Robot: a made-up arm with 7 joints. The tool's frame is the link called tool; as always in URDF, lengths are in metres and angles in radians. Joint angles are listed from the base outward. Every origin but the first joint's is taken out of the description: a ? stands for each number. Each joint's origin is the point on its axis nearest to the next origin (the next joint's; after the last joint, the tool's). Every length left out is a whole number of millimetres.
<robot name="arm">
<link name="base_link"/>
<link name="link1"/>
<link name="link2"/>
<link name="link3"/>
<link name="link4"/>
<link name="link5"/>
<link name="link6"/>
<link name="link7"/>
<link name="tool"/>
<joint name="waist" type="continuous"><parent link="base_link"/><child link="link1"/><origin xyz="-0.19 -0.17 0.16" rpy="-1.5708 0 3.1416"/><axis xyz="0 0 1"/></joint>
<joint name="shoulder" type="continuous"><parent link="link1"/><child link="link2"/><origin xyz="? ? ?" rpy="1.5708 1.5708 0"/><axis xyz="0 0 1"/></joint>
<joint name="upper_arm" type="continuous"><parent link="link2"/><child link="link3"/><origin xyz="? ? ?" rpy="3.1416 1.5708 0"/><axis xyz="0 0 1"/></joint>
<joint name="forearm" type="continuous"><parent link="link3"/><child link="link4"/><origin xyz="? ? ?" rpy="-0.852 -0.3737 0.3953"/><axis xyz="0 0 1"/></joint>
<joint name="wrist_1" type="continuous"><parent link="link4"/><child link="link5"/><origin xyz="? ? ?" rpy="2.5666 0.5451 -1.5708"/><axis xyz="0 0 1"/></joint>
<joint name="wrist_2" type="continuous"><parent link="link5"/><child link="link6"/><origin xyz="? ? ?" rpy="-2.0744 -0.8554 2.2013"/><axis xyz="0 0 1"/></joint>
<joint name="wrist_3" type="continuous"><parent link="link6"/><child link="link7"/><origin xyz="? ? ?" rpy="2.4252 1.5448 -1.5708"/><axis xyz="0 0 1"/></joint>
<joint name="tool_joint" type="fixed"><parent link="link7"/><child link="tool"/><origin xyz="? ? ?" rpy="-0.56 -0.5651 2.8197"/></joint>
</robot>
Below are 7 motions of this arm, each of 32 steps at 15 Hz.
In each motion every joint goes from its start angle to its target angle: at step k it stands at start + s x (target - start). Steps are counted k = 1, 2, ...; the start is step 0. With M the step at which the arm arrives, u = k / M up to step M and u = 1 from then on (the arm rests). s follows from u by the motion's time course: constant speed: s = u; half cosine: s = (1 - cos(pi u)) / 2; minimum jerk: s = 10 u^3 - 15 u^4 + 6 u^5.
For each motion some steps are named. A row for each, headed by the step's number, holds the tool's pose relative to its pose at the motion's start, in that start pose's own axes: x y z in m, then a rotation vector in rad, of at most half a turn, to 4 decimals.
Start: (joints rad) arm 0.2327 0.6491 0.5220 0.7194 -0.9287 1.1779 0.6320
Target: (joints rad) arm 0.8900 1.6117 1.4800 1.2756 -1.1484 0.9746 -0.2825
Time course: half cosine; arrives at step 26
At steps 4, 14, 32:
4: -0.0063 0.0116 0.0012 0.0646 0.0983 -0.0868
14: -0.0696 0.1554 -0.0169 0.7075 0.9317 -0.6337
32: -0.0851 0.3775 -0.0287 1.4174 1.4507 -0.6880

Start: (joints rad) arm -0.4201 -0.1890 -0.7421 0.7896 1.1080 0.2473 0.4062
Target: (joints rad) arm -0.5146 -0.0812 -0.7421 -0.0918 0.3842 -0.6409 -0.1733
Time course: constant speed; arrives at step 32
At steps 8, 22, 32:
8: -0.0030 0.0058 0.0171 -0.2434 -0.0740 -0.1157
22: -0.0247 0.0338 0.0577 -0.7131 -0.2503 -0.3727
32: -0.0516 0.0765 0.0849 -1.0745 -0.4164 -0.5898

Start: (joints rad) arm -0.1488 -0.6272 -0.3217 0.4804 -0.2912 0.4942 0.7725
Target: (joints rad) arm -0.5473 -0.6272 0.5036 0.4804 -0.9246 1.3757 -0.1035
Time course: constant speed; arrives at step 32
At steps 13, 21, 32:
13: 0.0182 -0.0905 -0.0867 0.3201 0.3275 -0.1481
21: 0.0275 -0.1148 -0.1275 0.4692 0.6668 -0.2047
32: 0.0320 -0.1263 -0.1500 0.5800 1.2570 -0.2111

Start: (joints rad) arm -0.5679 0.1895 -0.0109 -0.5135 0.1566 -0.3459 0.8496
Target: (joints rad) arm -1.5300 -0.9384 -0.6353 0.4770 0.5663 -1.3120 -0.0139
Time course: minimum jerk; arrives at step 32
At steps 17, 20, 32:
17: 0.2309 0.2098 0.2549 -0.6476 0.9762 -0.4891
20: 0.3277 0.2479 0.2692 -0.8361 1.2276 -0.5905
32: 0.4734 0.2838 0.2462 -1.1675 1.5789 -0.7216

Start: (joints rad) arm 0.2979 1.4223 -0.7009 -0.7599 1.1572 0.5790 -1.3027
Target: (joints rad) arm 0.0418 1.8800 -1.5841 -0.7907 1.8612 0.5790 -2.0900
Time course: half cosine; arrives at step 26
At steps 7, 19, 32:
7: -0.0352 -0.0370 0.0119 -0.0419 0.0161 -0.3654
19: -0.1963 0.0474 -0.0046 0.2353 0.4662 -1.6588
32: -0.2119 0.1166 -0.0046 0.4024 0.7006 -1.8968

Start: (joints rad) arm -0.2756 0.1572 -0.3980 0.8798 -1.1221 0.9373 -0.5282
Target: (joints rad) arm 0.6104 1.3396 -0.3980 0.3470 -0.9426 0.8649 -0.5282
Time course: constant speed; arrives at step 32
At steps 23, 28, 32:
23: -0.2722 0.1440 0.5034 -0.5807 0.6542 -0.6224
28: -0.2439 0.2280 0.6340 -0.8008 0.7679 -0.7282
32: -0.1982 0.3097 0.7240 -0.9963 0.8474 -0.8007

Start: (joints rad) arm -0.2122 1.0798 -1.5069 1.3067 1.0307 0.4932 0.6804
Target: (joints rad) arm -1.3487 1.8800 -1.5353 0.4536 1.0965 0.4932 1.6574
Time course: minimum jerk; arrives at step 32
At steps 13, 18, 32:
13: -0.0326 0.1633 0.1313 -0.2086 0.1122 -0.1231
18: 0.0209 0.2867 0.2064 -0.4100 0.2813 -0.0629
32: 0.1213 0.3879 0.2344 -0.5660 0.6040 0.2473

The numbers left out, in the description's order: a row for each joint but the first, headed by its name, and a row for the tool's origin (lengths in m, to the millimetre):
shoulder: 0.03 0.04 0
upper_arm: 0.11 0.08 0
forearm: 0.133 -0.108 0
wrist_1: -0.051 0.13 0
wrist_2: 0.284 0.109 0
wrist_3: -0.208 -0.093 0
tool: 0.001 0.03 0

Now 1 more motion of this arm.
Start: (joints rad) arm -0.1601 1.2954 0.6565 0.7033 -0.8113 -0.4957 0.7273
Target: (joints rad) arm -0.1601 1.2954 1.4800 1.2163 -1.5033 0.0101 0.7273
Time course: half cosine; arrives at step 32
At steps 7, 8, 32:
7: -0.0189 -0.0311 -0.0779 0.2030 -0.1244 0.0018
8: -0.0223 -0.0372 -0.1015 0.2634 -0.1585 0.0019
32: 0.0581 0.2343 -0.4899 1.9791 -0.7105 -0.0842

